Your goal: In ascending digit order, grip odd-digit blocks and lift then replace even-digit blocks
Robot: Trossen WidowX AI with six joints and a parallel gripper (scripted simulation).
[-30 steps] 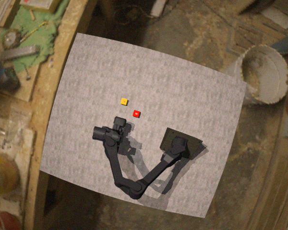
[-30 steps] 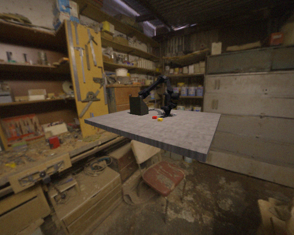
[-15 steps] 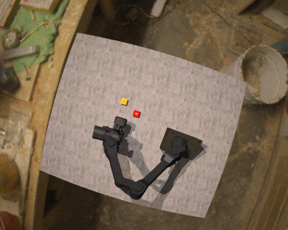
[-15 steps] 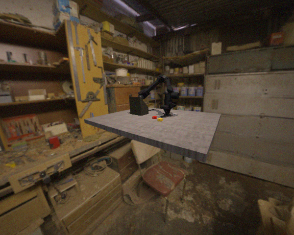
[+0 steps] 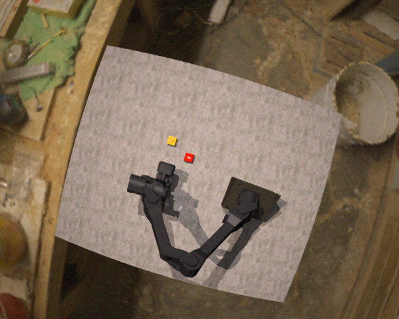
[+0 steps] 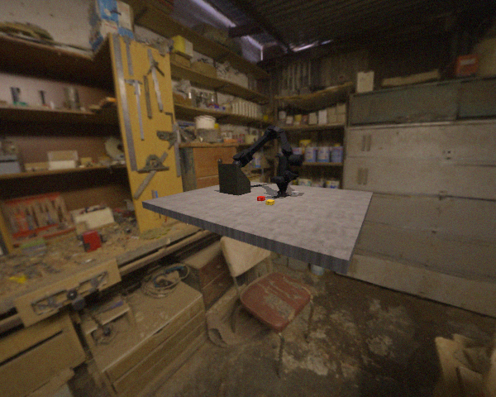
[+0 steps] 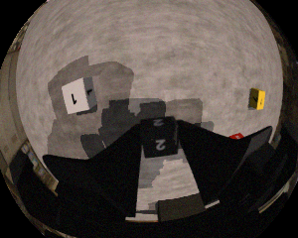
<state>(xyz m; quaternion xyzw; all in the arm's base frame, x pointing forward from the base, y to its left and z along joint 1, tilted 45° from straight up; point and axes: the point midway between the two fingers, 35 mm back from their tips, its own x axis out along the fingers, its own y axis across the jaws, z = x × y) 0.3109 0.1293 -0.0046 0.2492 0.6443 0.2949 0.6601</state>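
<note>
The red block lies 140 mm to the right of my gripper tip, 60 mm behind it and 10 mm below it. Also, from my gripper tip: white block (80 mm to the left, 30 mm ahead, 10 mm below); yellow block (180 mm to the right, 30 mm ahead, 10 mm below); dark block (10 mm behind).
</note>
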